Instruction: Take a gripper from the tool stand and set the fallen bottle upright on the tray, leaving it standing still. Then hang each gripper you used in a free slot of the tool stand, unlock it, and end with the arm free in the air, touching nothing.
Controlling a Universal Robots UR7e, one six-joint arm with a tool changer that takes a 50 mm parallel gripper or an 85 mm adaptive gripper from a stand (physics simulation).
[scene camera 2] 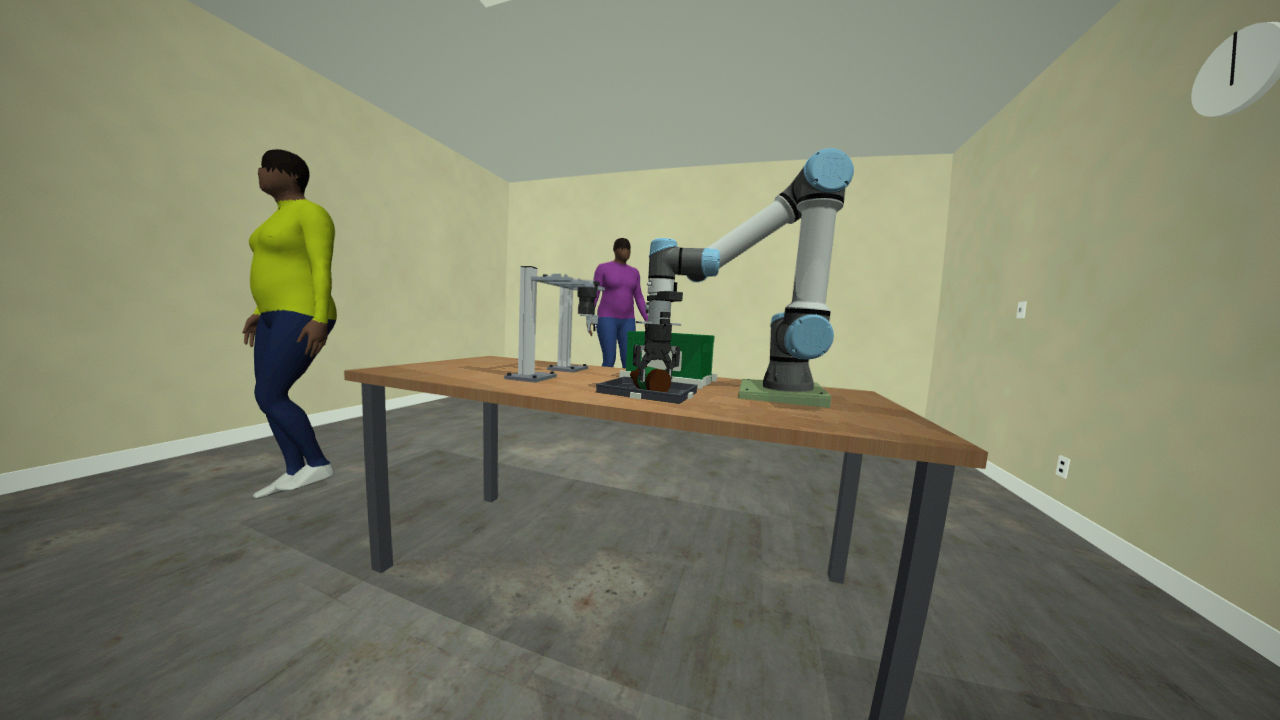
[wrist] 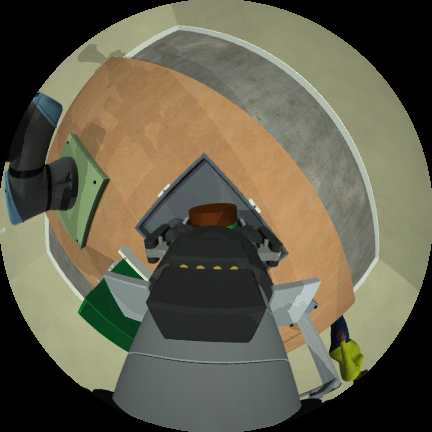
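Pixels of known places: hand, tool point: point(scene camera 2: 659, 318); arm's base, link origin: point(scene camera 2: 787, 387) point(wrist: 65, 182).
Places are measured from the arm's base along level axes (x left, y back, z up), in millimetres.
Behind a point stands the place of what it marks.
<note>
The bottle point(scene camera 2: 658, 380) @[y -350, x 246, z 18 mm] point(wrist: 213, 216) @[y -351, x 238, z 48 mm] lies on its side on the dark tray point(scene camera 2: 613, 387) @[y -469, x 285, z -10 mm] point(wrist: 170, 199) @[y -286, x 190, z -26 mm]. Its brown end and a little green show; the rest is hidden by the gripper. My gripper point(scene camera 2: 657, 369) point(wrist: 213, 225), the adaptive one, is mounted on the arm and points down. Its fingers stand on both sides of the bottle, low over the tray, and appear shut on it; the fingertips are mostly hidden in the wrist view. The tool stand point(scene camera 2: 528, 322) @[y -826, x 207, z 159 mm] point(wrist: 317, 345) @[y -824, x 196, z 145 mm] is beside the tray, with another gripper point(scene camera 2: 587, 300) hanging in it.
A green box point(scene camera 2: 693, 353) @[y -305, x 11, z 84 mm] point(wrist: 107, 312) @[y -330, x 9, z 131 mm] stands close behind the tray. The arm's green base plate point(scene camera 2: 760, 392) @[y -78, x 114, z -7 mm] point(wrist: 87, 200) @[y -122, x 40, z -6 mm] is on the other side of the tray from the stand. A person in yellow point(scene camera 2: 290, 250) point(wrist: 348, 357) and a person in purple point(scene camera 2: 617, 291) stand beyond the table point(scene camera 2: 850, 416) @[y 149, x 191, z -31 mm].
</note>
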